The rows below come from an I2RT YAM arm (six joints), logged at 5 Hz.
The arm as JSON. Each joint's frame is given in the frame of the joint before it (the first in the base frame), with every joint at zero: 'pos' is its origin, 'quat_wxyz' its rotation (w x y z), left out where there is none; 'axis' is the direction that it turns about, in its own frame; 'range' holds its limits. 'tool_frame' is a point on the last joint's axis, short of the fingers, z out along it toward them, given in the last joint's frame.
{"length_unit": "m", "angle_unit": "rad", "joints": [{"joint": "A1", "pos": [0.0, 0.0, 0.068], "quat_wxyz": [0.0, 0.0, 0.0, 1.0], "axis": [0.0, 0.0, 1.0], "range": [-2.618, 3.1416]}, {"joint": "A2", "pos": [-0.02, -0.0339, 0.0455], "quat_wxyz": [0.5, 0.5, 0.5, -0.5], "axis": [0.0, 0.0, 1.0], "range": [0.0, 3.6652]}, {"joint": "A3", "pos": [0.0, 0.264, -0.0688], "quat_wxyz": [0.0, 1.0, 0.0, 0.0], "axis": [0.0, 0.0, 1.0], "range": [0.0, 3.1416]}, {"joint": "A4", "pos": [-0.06, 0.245, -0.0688], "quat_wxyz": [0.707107, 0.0, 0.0, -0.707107], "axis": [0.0, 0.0, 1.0], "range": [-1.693, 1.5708]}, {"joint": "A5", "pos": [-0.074, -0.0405, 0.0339], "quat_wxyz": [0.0, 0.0, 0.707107, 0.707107], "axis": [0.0, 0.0, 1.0], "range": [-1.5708, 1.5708]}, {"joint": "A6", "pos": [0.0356, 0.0, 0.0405], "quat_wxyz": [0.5, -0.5, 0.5, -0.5], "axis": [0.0, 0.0, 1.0], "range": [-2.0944, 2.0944]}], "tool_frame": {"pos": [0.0, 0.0, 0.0], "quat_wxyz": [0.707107, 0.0, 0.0, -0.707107]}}
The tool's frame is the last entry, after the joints.
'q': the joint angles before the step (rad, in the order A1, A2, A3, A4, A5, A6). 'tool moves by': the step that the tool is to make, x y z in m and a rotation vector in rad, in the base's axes. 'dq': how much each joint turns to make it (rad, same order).
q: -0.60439, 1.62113, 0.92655, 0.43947, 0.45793, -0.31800
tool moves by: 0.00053, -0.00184, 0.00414, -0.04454, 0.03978, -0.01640
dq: -0.00076, 0.00183, 0.01060, 0.01130, 0.02956, -0.06030
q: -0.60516, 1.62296, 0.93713, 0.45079, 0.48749, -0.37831
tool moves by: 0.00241, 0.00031, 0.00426, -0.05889, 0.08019, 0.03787
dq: 0.00335, 0.00000, 0.01018, 0.00909, -0.01265, -0.11206
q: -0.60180, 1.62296, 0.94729, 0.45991, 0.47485, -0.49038
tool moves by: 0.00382, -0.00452, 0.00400, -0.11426, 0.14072, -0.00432
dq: -0.00108, 0.02083, 0.02109, 0.04003, 0.03711, -0.19298
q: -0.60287, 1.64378, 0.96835, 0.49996, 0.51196, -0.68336
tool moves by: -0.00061, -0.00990, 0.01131, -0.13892, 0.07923, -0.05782
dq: -0.01776, 0.01906, 0.02109, 0.10531, 0.05932, -0.17878
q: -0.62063, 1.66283, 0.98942, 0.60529, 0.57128, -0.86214
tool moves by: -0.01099, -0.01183, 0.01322, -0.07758, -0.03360, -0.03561
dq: -0.04319, -0.00907, 0.00222, 0.08897, -0.00680, -0.04996
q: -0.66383, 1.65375, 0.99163, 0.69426, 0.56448, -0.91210
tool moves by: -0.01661, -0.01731, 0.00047, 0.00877, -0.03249, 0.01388
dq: -0.07055, -0.00699, -0.00658, 0.00130, -0.08347, 0.03507
